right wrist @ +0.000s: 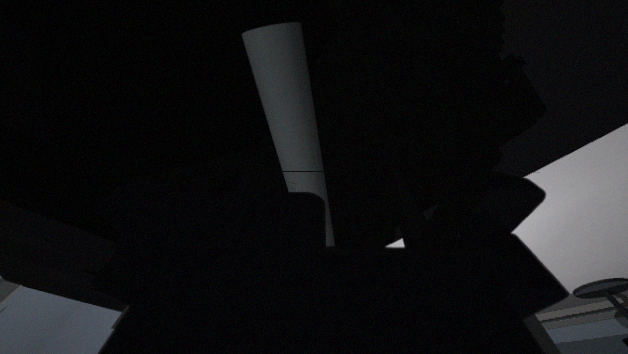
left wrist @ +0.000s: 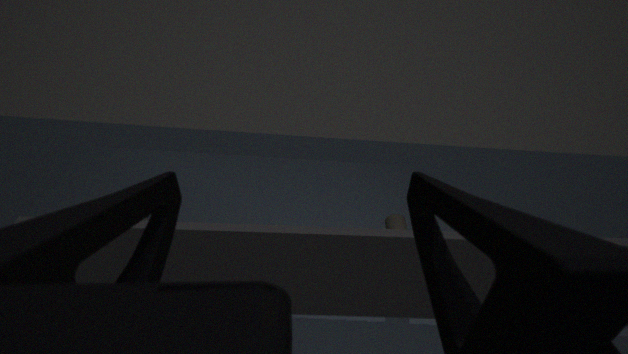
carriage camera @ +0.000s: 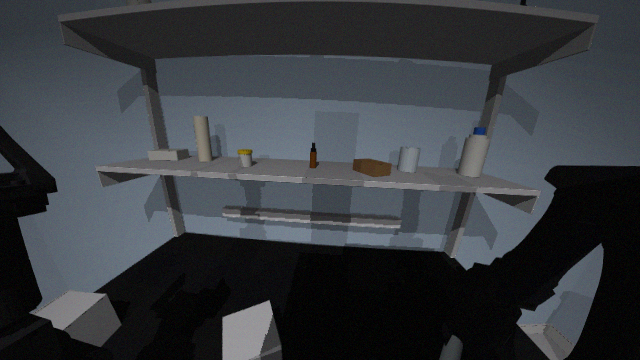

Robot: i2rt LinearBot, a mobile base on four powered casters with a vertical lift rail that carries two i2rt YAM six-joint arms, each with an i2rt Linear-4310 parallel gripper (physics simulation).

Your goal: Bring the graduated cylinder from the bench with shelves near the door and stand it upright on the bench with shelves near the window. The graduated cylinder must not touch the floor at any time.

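Frame: origin at the left arm's base, x ahead, y left, z up, level; centimetres.
Seen in the pictures: left gripper, fingertip midpoint: (left wrist: 295, 184); right gripper, fingertip midpoint: (right wrist: 321, 156).
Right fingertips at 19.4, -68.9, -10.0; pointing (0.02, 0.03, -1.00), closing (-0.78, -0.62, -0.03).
Pixels of each thing's middle, then the offset from my right fingertips to it, as dx, dy, dz. "pt": a spot on its surface instead. Level surfaces: height alone.
- long pale grey cylinder, body centre: (right wrist: 310, 202) -4.7, +8.1, -4.2
- black bench top, its level: dz -7.4
- lower shelf, its level: dz +38.3
- beige cylinder, surface spot: (carriage camera: 202, 140) pt +38.4, +86.8, +46.8
- yellow-lidded jar, surface spot: (carriage camera: 245, 158) pt +31.7, +65.9, +41.5
- amber bottle, surface spot: (carriage camera: 313, 159) pt +35.7, +42.2, +41.6
- brown box, surface spot: (carriage camera: 371, 168) pt +28.5, +22.7, +40.8
- pale beaker, surface spot: (carriage camera: 409, 160) pt +37.3, +6.9, +42.8
- blue-capped bottle, surface spot: (carriage camera: 472, 157) pt +36.1, -15.5, +45.4
A long pale grey cylinder (right wrist: 285, 100), which looks like the graduated cylinder, runs down the middle of the right wrist view. A short piece of it (carriage camera: 451, 347) shows at the bottom of the carriage view, beside the dark right arm. My right gripper (right wrist: 321, 156) is open; its fingers are almost lost in the dark. The cylinder lines up with the gap between them, ungripped, its lower part hidden by the gripper. My left gripper (left wrist: 295, 184) is open and empty, facing the shelves. The black bench top (carriage camera: 250, 250) lies below the shelves; which bench it is, I cannot tell.
The lower shelf (carriage camera: 280, 165) bears a beige cylinder (carriage camera: 202, 140), a yellow-lidded jar (carriage camera: 245, 158), an amber bottle (carriage camera: 313, 159), a brown box (carriage camera: 371, 168), a pale beaker (carriage camera: 409, 160) and a blue-capped bottle (carriage camera: 472, 157). The upper shelf (carriage camera: 325, 30) overhangs. White blocks (carriage camera: 247, 330) (carriage camera: 75, 310) show low left.
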